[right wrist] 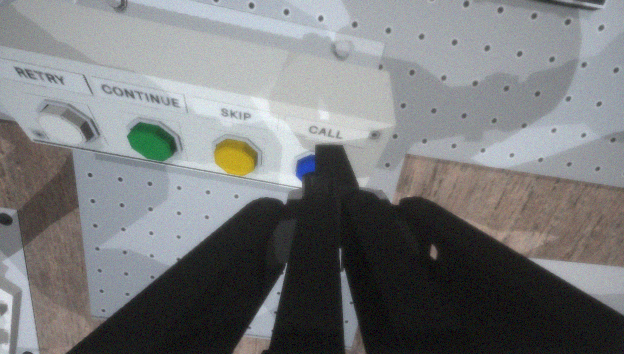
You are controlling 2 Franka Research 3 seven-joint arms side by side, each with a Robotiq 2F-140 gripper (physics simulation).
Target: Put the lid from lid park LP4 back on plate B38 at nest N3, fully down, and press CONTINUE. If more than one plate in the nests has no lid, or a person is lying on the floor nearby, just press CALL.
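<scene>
The button box (pixel 220 65) lies across the upper left of the right wrist view. Its green CONTINUE button (pixel 151 141) is left of the yellow SKIP button (pixel 236 157). The blue CALL button (pixel 305 168) is at the box's right end, partly hidden by my fingers. My right gripper (pixel 328 166) is shut and empty, its fingertips together in front of the CALL button; whether they touch it I cannot tell. My left gripper, plate B38, nest N3, lid park LP4 and the lid do not show in this view.
A white RETRY button (pixel 64 125) is at the box's left. Perforated grey board (pixel 530 117) extends behind and below the box, with brown wood surface (pixel 490 200) beside it. Part of a light fixture (pixel 20 280) shows at the lower left, and a dark metallic edge (pixel 580 4) at the top right.
</scene>
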